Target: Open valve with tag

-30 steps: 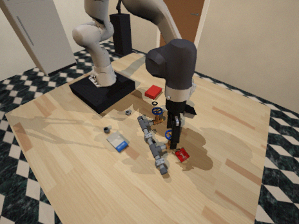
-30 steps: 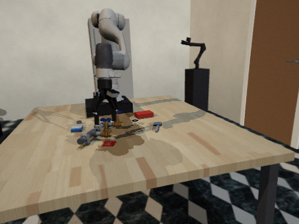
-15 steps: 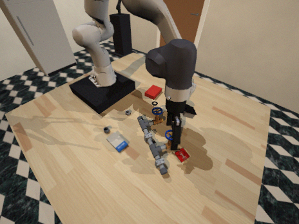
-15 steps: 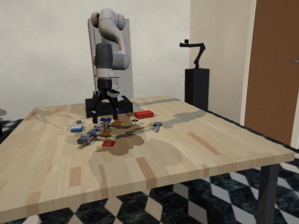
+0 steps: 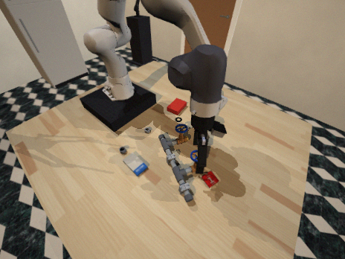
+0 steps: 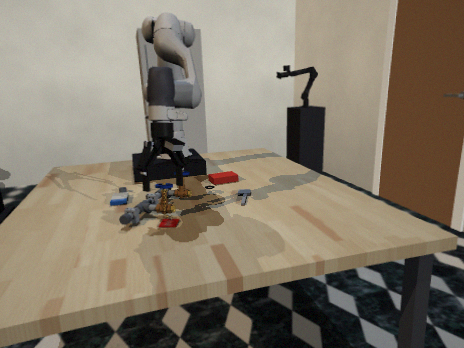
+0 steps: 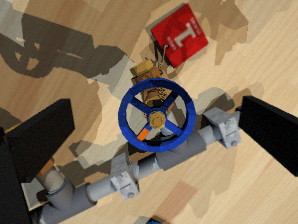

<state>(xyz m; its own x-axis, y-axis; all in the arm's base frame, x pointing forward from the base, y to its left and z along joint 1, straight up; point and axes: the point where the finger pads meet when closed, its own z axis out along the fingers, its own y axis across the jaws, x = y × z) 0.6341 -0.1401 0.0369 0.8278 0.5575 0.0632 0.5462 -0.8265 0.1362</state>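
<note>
Right now the red tag is 8 cm ahead of my hand and 10 cm below it. Also, from my hand: red block (32 cm behind, 31 cm to the left, 9 cm below); then grey tool (6 cm behind, 32 cm to the left, 10 cm below); then blue card (23 cm behind, 15 cm to the right, 10 cm below).
</note>
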